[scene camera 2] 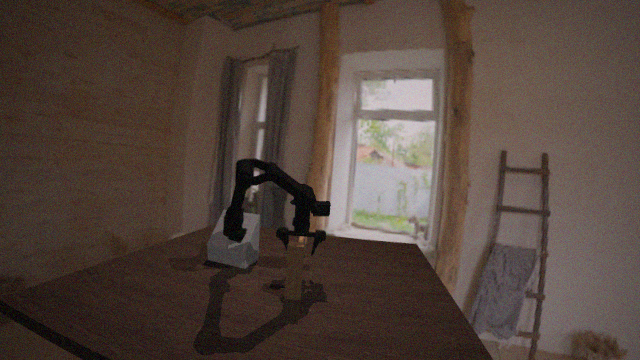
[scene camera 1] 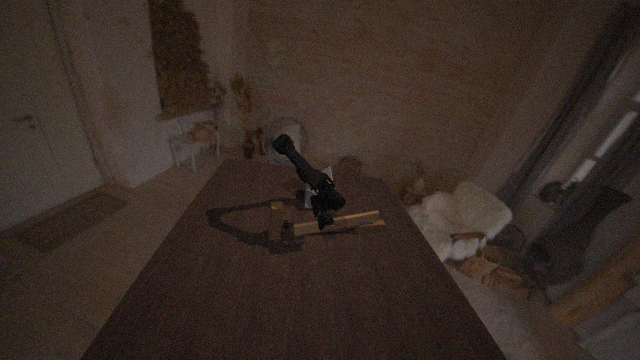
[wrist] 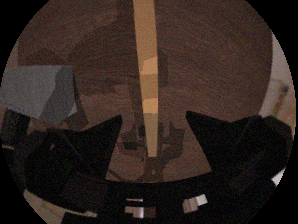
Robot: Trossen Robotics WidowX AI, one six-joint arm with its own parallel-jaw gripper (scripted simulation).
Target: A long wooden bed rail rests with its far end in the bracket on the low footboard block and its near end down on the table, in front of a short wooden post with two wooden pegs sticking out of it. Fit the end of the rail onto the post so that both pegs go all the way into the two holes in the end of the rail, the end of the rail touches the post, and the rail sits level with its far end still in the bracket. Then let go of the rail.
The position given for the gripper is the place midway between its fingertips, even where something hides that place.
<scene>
The gripper (scene camera 2: 300,255) is open, with nothing in its grasp. Further things: a wooden bed rail (scene camera 1: 353,220).
The gripper shows as well in the wrist view (wrist: 154,116).
</scene>
